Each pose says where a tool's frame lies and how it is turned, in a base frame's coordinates. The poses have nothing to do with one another.
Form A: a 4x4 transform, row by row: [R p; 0 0 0 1], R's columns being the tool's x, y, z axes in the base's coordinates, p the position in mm. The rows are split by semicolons.
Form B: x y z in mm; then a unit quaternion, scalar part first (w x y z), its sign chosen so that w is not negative. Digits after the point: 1 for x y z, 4 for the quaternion.
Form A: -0.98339 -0.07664 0.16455 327.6; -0.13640 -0.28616 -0.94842 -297.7; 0.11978 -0.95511 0.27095 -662.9; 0 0 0 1
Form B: 327.6 -297.7 -662.9 0.0187 -0.0892 0.5971 -0.7969
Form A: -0.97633 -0.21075 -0.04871 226.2; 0.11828 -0.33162 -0.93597 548.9; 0.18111 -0.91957 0.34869 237.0; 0 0 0 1
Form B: 226.2 548.9 237.0 0.1009 0.0406 -0.5692 0.8150
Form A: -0.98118 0.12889 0.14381 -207.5; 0.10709 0.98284 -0.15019 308.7; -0.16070 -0.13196 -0.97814 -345.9; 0 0 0 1
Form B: -207.5 308.7 -345.9 0.0767 0.0594 0.9927 -0.0711
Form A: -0.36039 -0.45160 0.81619 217.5; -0.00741 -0.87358 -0.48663 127.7; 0.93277 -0.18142 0.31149 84.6; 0 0 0 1
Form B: 217.5 127.7 84.6 0.1392 0.5481 -0.2094 0.7977
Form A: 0.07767 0.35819 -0.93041 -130.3; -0.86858 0.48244 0.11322 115.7; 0.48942 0.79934 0.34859 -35.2; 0 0 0 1
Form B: -130.3 115.7 -35.2 0.6908 0.2483 -0.5139 -0.4440
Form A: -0.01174 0.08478 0.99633 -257.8; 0.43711 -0.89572 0.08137 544.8; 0.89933 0.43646 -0.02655 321.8; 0 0 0 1
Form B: -257.8 544.8 321.8 0.1284 0.6911 0.1888 0.6857
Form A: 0.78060 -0.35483 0.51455 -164.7; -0.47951 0.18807 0.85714 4.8; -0.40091 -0.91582 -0.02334 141.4; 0 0 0 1
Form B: -164.7 4.8 141.4 0.6974 -0.6356 0.3282 -0.0447
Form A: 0.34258 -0.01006 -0.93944 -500.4; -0.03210 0.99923 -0.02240 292.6; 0.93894 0.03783 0.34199 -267.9; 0 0 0 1
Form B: -500.4 292.6 -267.9 0.8191 0.0184 -0.5733 -0.0067
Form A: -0.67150 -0.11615 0.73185 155.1; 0.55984 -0.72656 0.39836 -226.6; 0.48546 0.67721 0.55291 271.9; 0 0 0 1
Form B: 155.1 -226.6 271.9 0.1968 0.3543 0.3131 0.8589
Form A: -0.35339 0.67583 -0.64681 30.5; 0.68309 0.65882 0.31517 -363.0; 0.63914 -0.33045 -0.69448 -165.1; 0 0 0 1
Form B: 30.5 -363.0 -165.1 0.3908 -0.4130 -0.8226 0.0046
